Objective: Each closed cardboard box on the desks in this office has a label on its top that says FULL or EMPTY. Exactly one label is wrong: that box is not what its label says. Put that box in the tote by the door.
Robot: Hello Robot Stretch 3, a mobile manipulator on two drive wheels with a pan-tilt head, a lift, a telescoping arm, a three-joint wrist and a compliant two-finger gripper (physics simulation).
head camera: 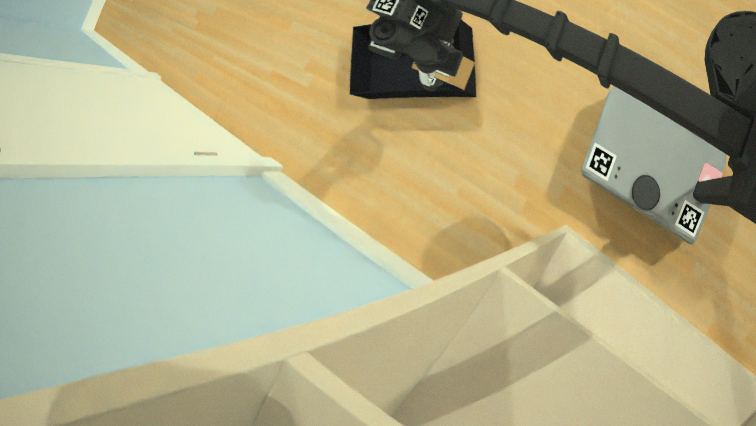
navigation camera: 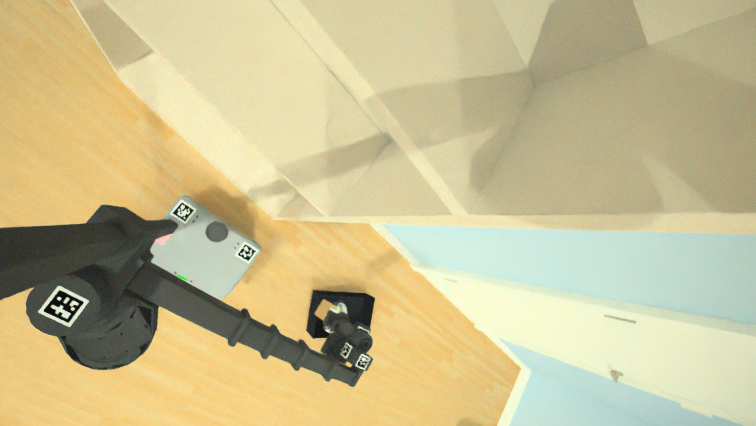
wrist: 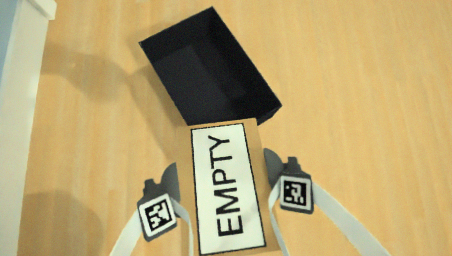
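Where they show: robot's base, origin of the base link: (head camera: 644,191) (navigation camera: 216,230).
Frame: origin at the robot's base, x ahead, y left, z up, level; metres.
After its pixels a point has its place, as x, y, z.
My gripper (head camera: 440,75) @[-0.022, -0.463, 0.372] (navigation camera: 333,312) @[-0.022, -0.463, 0.372] (wrist: 222,173) @[-0.022, -0.463, 0.372] is shut on a brown cardboard box (head camera: 460,77) @[-0.012, -0.407, 0.392] (navigation camera: 323,309) @[-0.022, -0.409, 0.399] (wrist: 227,200). The box's top label reads EMPTY in the wrist view, with a finger on each side of it. The black open tote (head camera: 363,66) @[0.047, -0.821, 0.041] (navigation camera: 365,302) @[0.086, -0.802, 0.022] (wrist: 241,62) stands on the floor. In the head and navigation views the held box overlaps the tote's opening; the wrist and gripper hide part of the tote. In the wrist view the box covers the tote's near edge, and the box appears held above it.
My grey base (head camera: 629,132) @[-0.095, -0.090, 0.159] (navigation camera: 201,254) @[-0.091, -0.004, 0.160] stands beside a cream unit with open compartments (head camera: 529,288) (navigation camera: 370,100). A cream door (head camera: 105,116) @[0.391, -1.302, 0.537] (navigation camera: 555,312) @[0.403, -1.140, 0.782] and pale blue walls (head camera: 158,264) @[0.458, -0.641, 0.722] (navigation camera: 581,264) @[0.449, -0.770, 0.961] lie beyond. Wooden floor (head camera: 518,158) @[0.096, -0.354, 0.000] (navigation camera: 423,370) @[-0.097, -1.484, 0.000] (wrist: 360,100) surrounds the tote.
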